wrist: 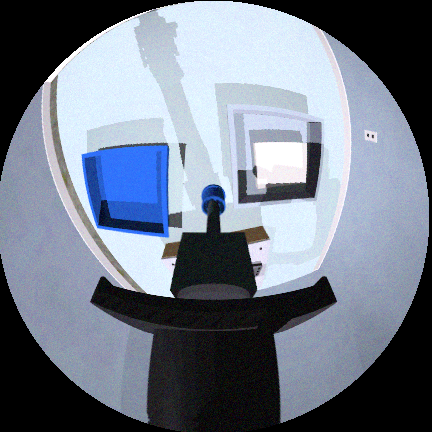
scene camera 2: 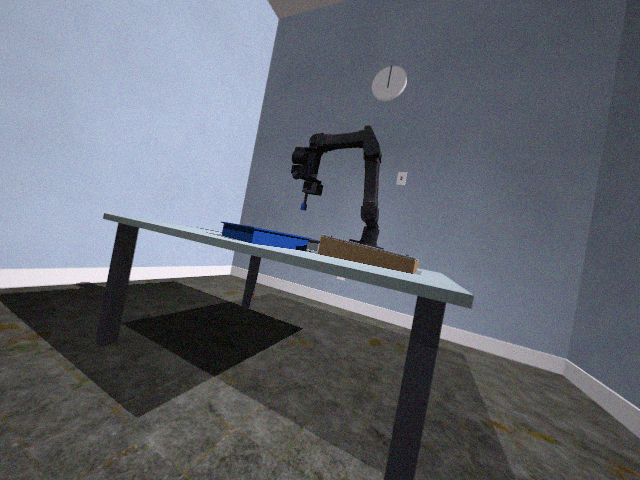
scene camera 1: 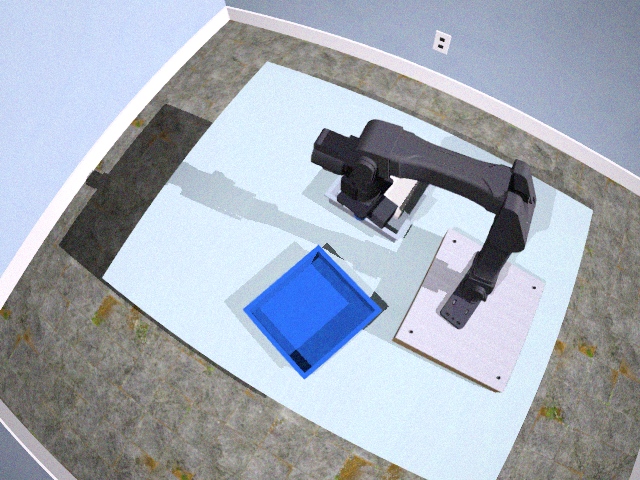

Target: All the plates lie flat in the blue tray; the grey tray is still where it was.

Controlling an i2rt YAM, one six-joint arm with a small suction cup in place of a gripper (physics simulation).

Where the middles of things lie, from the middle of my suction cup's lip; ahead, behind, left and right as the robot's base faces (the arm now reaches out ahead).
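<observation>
The grey tray (wrist: 247, 123) is 160 mm below my suction cup, 40 mm ahead of it and 170 mm to the right of it. The blue tray (scene camera 1: 308, 314) is likewise 160 mm below the suction cup, but 30 mm behind it and 220 mm to the left of it.
</observation>
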